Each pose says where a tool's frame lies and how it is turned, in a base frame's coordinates. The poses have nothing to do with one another.
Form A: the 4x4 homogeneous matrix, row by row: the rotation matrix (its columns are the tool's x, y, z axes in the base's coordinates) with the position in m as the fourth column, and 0 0 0 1 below. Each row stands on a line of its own.
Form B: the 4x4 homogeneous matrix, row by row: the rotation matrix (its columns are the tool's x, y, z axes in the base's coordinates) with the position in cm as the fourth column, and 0 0 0 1 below. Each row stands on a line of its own. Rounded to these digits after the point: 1 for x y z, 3 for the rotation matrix.
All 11 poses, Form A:
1:
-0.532 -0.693 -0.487 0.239
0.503 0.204 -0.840 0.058
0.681 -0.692 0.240 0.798
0 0 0 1
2:
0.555 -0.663 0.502 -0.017
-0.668 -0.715 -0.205 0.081
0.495 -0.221 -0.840 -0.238
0 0 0 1
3:
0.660 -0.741 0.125 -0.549
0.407 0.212 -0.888 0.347
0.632 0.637 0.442 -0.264
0 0 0 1
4:
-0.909 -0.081 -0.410 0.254
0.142 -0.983 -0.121 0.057
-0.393 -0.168 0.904 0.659
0 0 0 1
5:
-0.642 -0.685 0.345 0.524
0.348 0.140 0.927 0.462
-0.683 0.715 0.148 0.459
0 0 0 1
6:
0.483 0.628 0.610 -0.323
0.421 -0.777 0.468 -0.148
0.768 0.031 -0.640 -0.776
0 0 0 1
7:
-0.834 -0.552 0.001 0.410
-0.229 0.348 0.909 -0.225
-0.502 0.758 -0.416 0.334
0 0 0 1
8:
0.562 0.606 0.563 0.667
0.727 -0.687 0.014 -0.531
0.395 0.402 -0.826 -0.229
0 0 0 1
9:
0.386 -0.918 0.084 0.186
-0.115 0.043 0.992 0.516
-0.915 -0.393 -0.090 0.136
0 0 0 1
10:
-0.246 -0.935 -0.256 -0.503
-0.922 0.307 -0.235 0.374
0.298 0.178 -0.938 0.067
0 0 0 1
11:
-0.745 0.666 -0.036 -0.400
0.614 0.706 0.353 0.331
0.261 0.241 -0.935 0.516
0 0 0 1
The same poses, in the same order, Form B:
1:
-0.532 -0.693 -0.487 23.9
0.503 0.204 -0.840 5.8
0.681 -0.692 0.240 79.8
0 0 0 1

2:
0.555 -0.663 0.502 -1.7
-0.668 -0.715 -0.205 8.1
0.495 -0.221 -0.840 -23.8
0 0 0 1

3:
0.660 -0.741 0.125 -54.9
0.407 0.212 -0.888 34.7
0.632 0.637 0.442 -26.4
0 0 0 1

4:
-0.909 -0.081 -0.410 25.4
0.142 -0.983 -0.121 5.7
-0.393 -0.168 0.904 65.9
0 0 0 1

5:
-0.642 -0.685 0.345 52.4
0.348 0.140 0.927 46.2
-0.683 0.715 0.148 45.9
0 0 0 1

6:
0.483 0.628 0.610 -32.3
0.421 -0.777 0.468 -14.8
0.768 0.031 -0.640 -77.6
0 0 0 1

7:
-0.834 -0.552 0.001 41.0
-0.229 0.348 0.909 -22.5
-0.502 0.758 -0.416 33.4
0 0 0 1

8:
0.562 0.606 0.563 66.7
0.727 -0.687 0.014 -53.1
0.395 0.402 -0.826 -22.9
0 0 0 1

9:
0.386 -0.918 0.084 18.6
-0.115 0.043 0.992 51.6
-0.915 -0.393 -0.090 13.6
0 0 0 1

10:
-0.246 -0.935 -0.256 -50.3
-0.922 0.307 -0.235 37.4
0.298 0.178 -0.938 6.7
0 0 0 1

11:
-0.745 0.666 -0.036 -40.0
0.614 0.706 0.353 33.1
0.261 0.241 -0.935 51.6
0 0 0 1

